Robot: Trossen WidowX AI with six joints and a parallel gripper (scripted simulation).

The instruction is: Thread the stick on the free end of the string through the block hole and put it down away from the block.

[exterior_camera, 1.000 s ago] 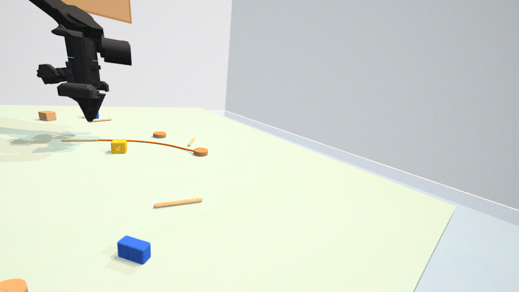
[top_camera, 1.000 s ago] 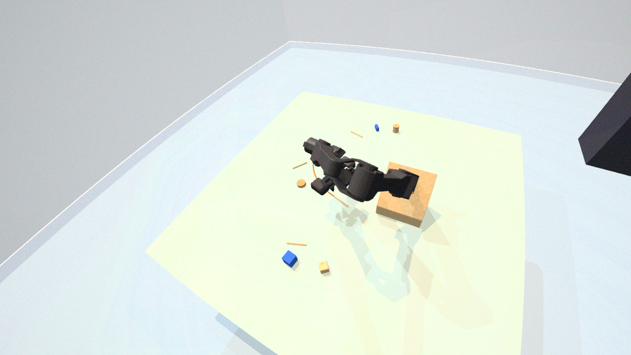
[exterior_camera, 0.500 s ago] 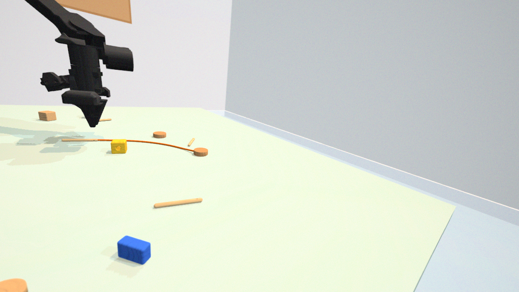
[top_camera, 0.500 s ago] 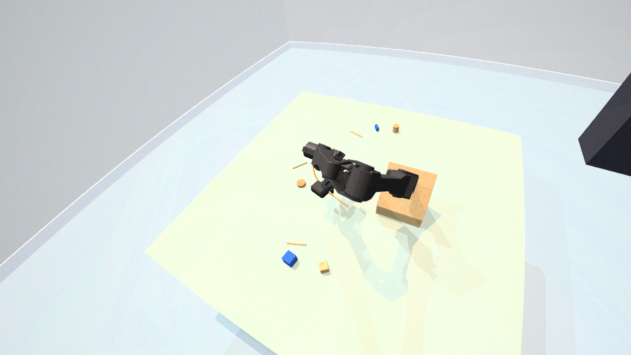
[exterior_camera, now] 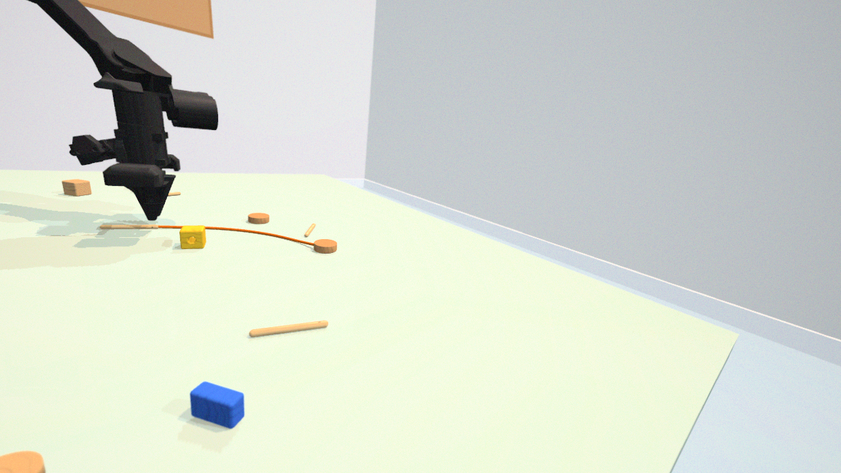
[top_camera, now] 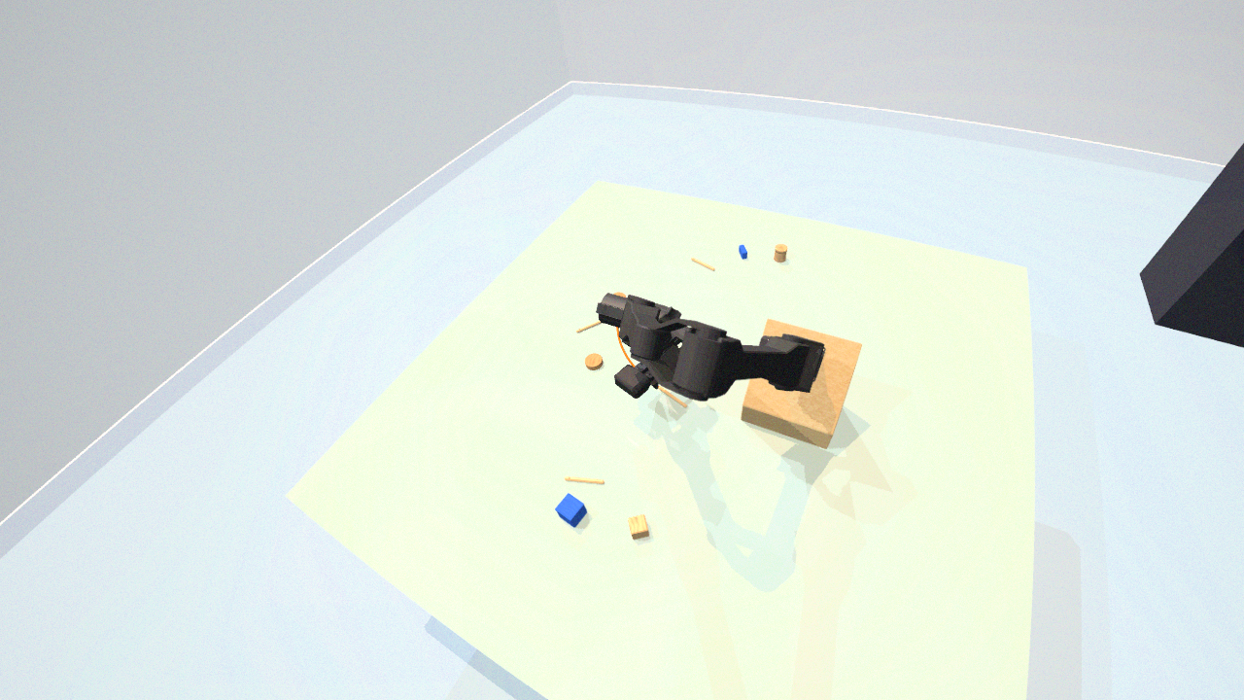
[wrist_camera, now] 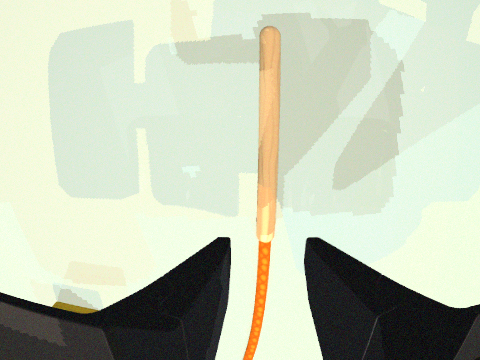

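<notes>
My gripper tip is now 2 cm past the thin wooden stick and 2 cm above it. From my gripper tip the other things lie so: yellow block: 4 cm ahead, 11 cm to the right; wooden cube: 10 cm behind, 29 cm to the left; blue block: 1 cm behind, 49 cm to the right, 1 cm below.
</notes>
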